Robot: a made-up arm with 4 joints.
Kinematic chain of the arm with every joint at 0, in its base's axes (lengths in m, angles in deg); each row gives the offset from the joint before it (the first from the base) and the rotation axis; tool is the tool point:
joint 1: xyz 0 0 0.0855 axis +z
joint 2: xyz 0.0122 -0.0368 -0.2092 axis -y
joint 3: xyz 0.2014 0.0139 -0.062 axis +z
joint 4: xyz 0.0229 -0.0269 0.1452 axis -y
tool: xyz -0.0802 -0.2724 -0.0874
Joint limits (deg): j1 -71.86..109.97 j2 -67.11..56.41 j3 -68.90..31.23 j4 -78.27..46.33
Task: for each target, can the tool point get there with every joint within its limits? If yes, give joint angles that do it. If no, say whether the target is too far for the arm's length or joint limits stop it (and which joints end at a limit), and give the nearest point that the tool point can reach.
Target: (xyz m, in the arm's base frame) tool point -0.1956 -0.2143 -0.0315
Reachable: yes | joints -36.46 44.13 -14.60 -53.44
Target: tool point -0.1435 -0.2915 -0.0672
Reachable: yes | joints -44.40 -15.63 -6.86 -45.18
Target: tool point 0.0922 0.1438 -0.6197
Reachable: no: joint limits stop it (at a limit: joint 1, joint 2, joint 3, joint 4) | nearest point 0.2031 0.2108 -0.4901 | short by 0.183 m
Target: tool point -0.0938 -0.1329 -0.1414
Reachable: yes | joints -6.99 31.67 -51.54 -21.75
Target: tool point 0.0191 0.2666 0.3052
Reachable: no: joint limits stop it (at a limit: joint 1, joint 2, joint 3, joint 4) | nearest point 0.1606 0.3279 0.1758 | short by 0.201 m
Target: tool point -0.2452 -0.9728 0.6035
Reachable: no: too far | nearest point -0.0945 -0.3748 0.1489 | short by 0.766 m
